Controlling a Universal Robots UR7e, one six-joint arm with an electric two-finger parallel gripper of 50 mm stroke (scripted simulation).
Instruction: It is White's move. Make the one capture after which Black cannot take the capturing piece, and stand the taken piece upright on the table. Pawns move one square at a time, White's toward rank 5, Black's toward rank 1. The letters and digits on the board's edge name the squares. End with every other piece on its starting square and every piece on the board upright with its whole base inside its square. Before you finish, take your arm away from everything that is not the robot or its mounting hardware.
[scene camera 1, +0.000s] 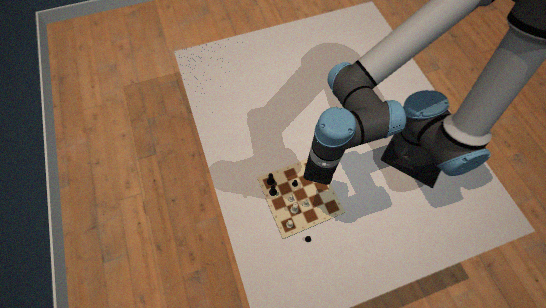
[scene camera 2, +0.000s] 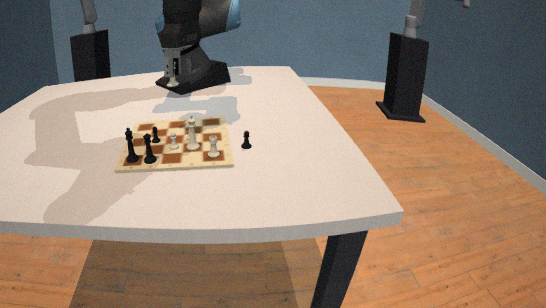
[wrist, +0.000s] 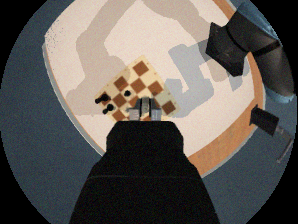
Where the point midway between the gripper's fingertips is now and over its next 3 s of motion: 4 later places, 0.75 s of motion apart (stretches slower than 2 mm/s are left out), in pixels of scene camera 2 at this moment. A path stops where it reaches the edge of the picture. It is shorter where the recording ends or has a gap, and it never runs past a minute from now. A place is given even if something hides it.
My gripper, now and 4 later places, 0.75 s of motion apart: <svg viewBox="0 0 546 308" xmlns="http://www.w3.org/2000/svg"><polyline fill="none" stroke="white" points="172,75 138,79 139,97 141,122 142,124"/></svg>
